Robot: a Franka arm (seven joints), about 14 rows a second.
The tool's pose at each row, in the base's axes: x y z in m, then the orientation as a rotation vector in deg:
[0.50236, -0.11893, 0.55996, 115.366, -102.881, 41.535]
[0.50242, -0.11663, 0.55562, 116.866, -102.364, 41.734]
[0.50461, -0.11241, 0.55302, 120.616, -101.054, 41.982]
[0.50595, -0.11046, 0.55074, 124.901, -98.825, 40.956]
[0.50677, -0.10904, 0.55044, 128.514, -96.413, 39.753]
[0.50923, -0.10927, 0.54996, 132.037, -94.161, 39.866]
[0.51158, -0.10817, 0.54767, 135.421, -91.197, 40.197]
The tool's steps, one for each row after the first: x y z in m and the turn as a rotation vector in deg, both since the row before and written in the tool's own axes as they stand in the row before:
[-0.00439, -0.00004, 0.00221, 0.874, -0.563, -0.717]
[-0.00475, -0.00260, 0.00010, 2.055, -1.513, -1.805]
[-0.00272, -0.00149, 0.00110, 1.457, -1.931, -2.680]
[-0.00120, -0.00112, -0.00028, 0.978, -1.584, -2.598]
[0.00048, -0.00223, 0.00106, 1.776, -1.116, -2.233]
[-0.00144, -0.00237, 0.00206, 1.695, -0.734, -2.587]

